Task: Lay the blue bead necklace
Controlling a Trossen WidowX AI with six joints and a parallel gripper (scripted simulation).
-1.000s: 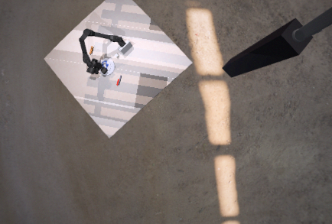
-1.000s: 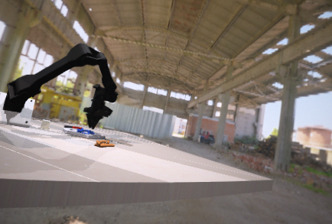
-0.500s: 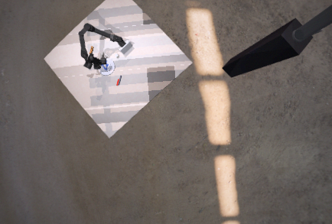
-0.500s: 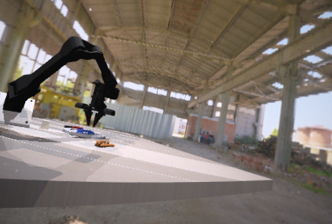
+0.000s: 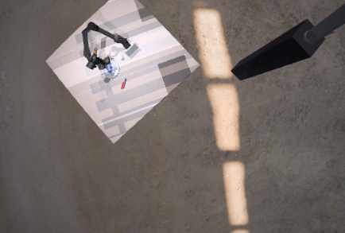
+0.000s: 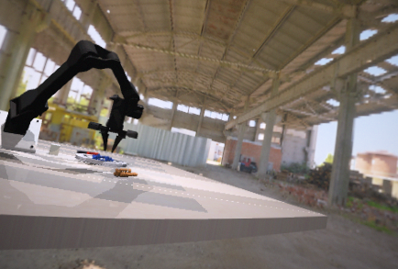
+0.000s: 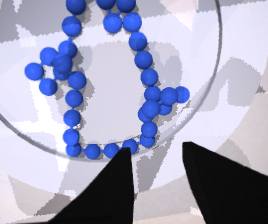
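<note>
The round white bead board lies 5 cm to the left of my gripper tip and 4 cm below it. From my gripper tip the other things lie so: small white block (18 cm behind, 7 cm to the left, 3 cm below); red pen-like object (29 cm to the left, 4 cm below, 2 cm ahead).
</note>
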